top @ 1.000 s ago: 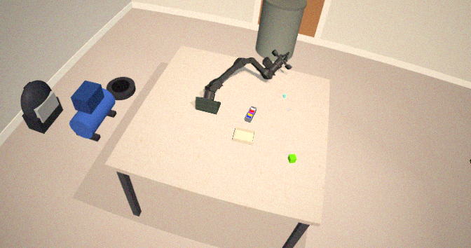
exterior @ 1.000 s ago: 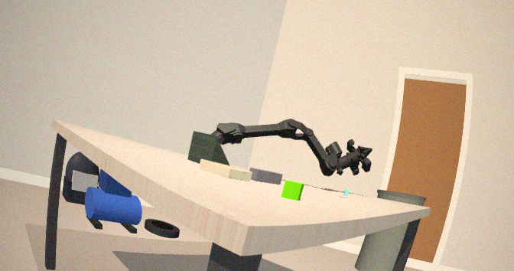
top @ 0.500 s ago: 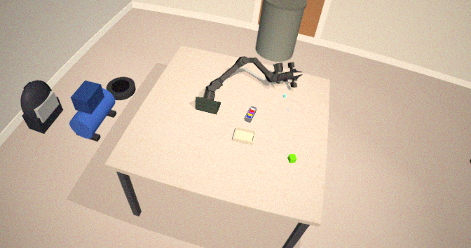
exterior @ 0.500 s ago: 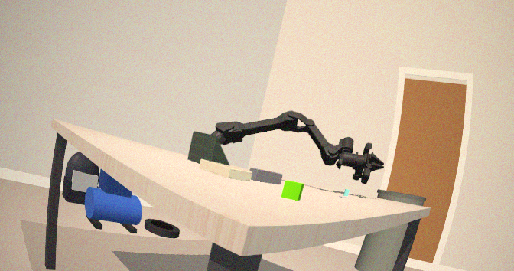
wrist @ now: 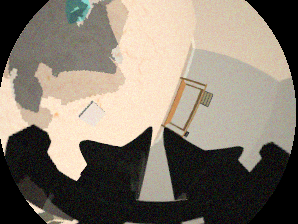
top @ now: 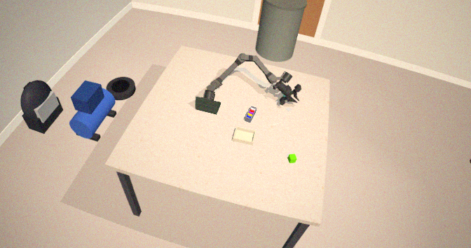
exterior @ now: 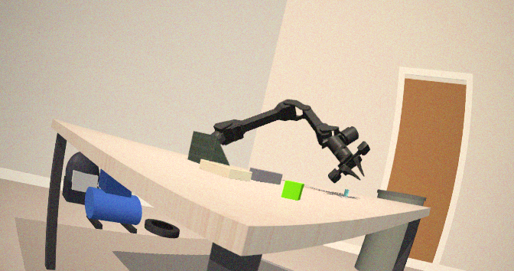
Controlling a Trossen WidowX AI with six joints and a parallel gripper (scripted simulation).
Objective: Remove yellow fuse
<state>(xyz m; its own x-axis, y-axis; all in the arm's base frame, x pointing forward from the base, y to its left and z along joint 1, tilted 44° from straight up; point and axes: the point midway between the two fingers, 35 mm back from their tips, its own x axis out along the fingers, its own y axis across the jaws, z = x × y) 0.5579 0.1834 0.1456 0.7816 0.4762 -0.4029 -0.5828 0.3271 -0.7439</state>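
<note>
Now: the yellow fuse 29 cm behind my gripper tip, 21 cm to the right of it and 6 cm below it. From my gripper tip the other things lie so: tray: 39 cm to the right, 28 cm behind, 8 cm below; then small cyan piece: 11 cm behind, 9 cm to the left, 7 cm below; then green cube: 45 cm to the right, 6 cm below, 6 cm ahead.
</note>
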